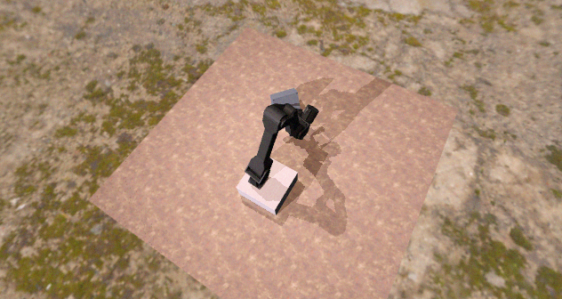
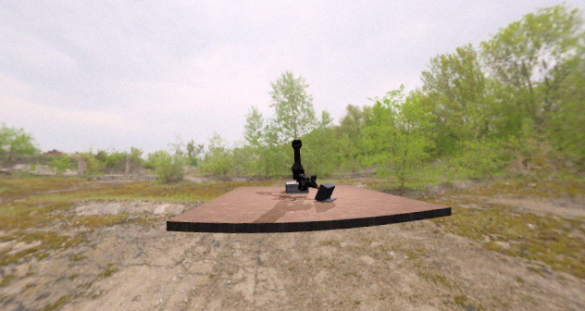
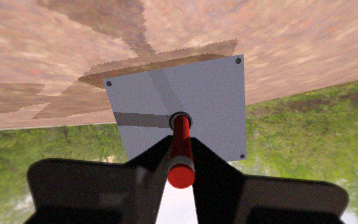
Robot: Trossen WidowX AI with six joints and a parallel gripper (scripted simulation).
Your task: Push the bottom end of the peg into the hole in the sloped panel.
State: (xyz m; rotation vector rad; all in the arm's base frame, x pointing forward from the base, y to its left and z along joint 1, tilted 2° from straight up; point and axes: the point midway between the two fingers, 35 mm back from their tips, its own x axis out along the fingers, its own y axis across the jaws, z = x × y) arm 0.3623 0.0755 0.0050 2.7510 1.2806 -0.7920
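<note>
Now: gripper tip 3 cm short of the grey sloped panel, 5 cm to the right of it and 3 cm above it. From my gripper tip the other things lie so: red round peg: 1 cm behind, 1 cm to the right, 1 cm above.
</note>
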